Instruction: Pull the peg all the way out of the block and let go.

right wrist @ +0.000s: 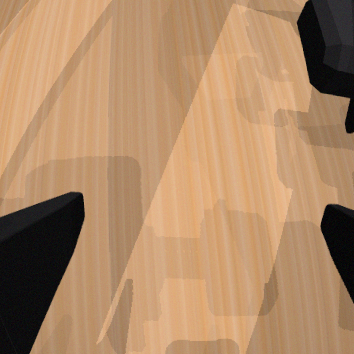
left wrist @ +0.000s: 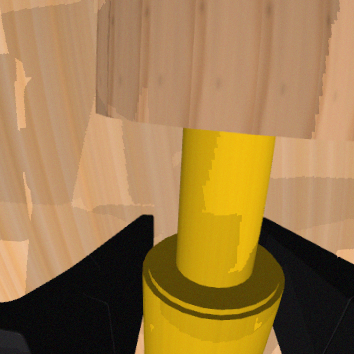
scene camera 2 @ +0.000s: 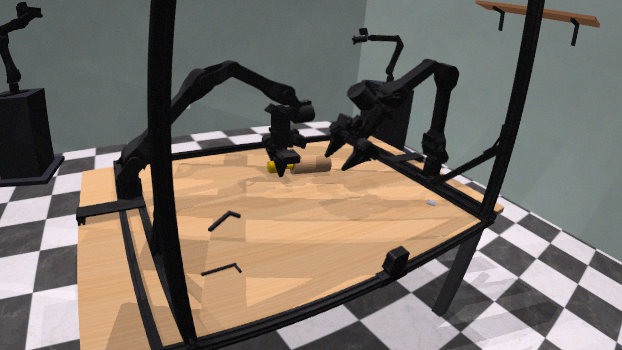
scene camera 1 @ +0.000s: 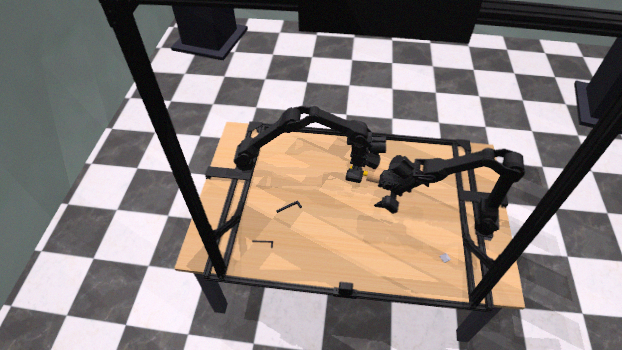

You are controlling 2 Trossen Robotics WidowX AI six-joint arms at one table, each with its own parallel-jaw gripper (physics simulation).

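Places are measured from the left arm's base along level axes (x ahead, y left, z up), in millimetres.
Pixels of known places: left gripper, between the fingertips: [left wrist: 202,227] [scene camera 2: 278,174]; right gripper, between the fingertips: [right wrist: 207,211] [scene camera 2: 333,163] [scene camera 1: 376,196]; left arm's base, origin of its link: [scene camera 2: 129,196] [scene camera 1: 244,166]; right arm's base, origin of its link: [scene camera 2: 430,174] [scene camera 1: 483,229].
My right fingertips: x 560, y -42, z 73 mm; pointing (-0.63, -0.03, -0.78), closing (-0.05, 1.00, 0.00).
Note:
Ahead of a thing's pixels: the offset from my right fingertips to its top centre. "*": to the spot under its first point.
The yellow peg {72 mm back, 147 mm left, 47 mm down} [scene camera 1: 365,173] [scene camera 2: 272,167] [left wrist: 215,325] lies level, its thin shaft running into the end of the light-wood block {1 mm ahead, 146 mm left, 36 mm down} [scene camera 1: 373,177] [scene camera 2: 312,165] [left wrist: 215,65]. Part of the shaft shows between its thick head and the block. My left gripper [scene camera 1: 355,172] [scene camera 2: 282,168] [left wrist: 202,227] points down and is shut on the peg, its fingers on both sides of the thick head. My right gripper [scene camera 1: 381,194] [scene camera 2: 336,162] [right wrist: 207,211] is open and empty, above the table near the block's far end. In scene camera 1 the right arm covers part of the block.
Two black L-shaped pieces {316 mm back, 95 mm right, 84 mm down} [scene camera 1: 289,206] {359 mm back, 270 mm right, 86 mm down} [scene camera 1: 263,242] [scene camera 2: 223,220] [scene camera 2: 221,269] lie on the table's left part. A small grey square {* 289 mm ahead, 133 mm right, 90 mm down} [scene camera 1: 444,258] [scene camera 2: 431,202] lies at the right. A black frame with posts [scene camera 1: 175,150] [scene camera 2: 161,125] surrounds the table.

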